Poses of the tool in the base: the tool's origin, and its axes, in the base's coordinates. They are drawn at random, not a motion.
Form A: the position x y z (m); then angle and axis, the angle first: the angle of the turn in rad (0 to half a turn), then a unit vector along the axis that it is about.
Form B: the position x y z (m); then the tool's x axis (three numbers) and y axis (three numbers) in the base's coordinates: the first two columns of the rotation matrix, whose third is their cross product. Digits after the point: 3 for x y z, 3 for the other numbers.
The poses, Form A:
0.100 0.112 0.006 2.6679 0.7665 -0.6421 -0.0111
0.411 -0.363 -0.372 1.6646 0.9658 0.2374 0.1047
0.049 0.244 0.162 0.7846 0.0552 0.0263 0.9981
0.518 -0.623 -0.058 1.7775 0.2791 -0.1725 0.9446
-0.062 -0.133 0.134 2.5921 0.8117 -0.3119 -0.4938
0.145 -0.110 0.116 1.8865 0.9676 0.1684 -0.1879
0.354 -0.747 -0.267 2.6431 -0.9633 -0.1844 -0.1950
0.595 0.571 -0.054 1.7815 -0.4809 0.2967 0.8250
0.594 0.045 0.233 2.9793 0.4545 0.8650 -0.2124
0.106 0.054 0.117 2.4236 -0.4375 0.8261 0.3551
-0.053 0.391 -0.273 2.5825 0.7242 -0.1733 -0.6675
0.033 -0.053 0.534 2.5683 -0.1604 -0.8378 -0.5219
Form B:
0.100 0.112 0.006 0.221 -0.935 0.277 -0.925 -0.111 0.363
0.411 -0.363 -0.372 0.926 0.355 -0.126 0.146 -0.032 0.989
0.049 0.244 0.162 0.709 0.706 -0.002 -0.705 0.708 0.047
0.518 -0.623 -0.058 -0.111 0.866 0.487 -0.983 -0.169 0.077
-0.062 -0.133 0.134 0.368 -0.727 -0.580 -0.211 -0.673 0.709
0.145 -0.110 0.116 0.917 0.035 -0.398 0.392 -0.273 0.878
0.354 -0.747 -0.267 0.865 0.240 0.441 0.427 -0.814 -0.393
0.595 0.571 -0.054 0.071 0.634 -0.770 -0.979 -0.103 -0.174
0.594 0.045 0.233 -0.576 0.747 -0.332 0.816 0.500 -0.292
0.106 0.054 0.117 -0.418 -0.400 -0.816 -0.867 0.443 0.226
-0.053 0.391 -0.273 0.121 -0.586 -0.801 0.122 -0.792 0.598
0.033 -0.053 0.534 -0.793 -0.036 0.608 0.530 0.451 0.718

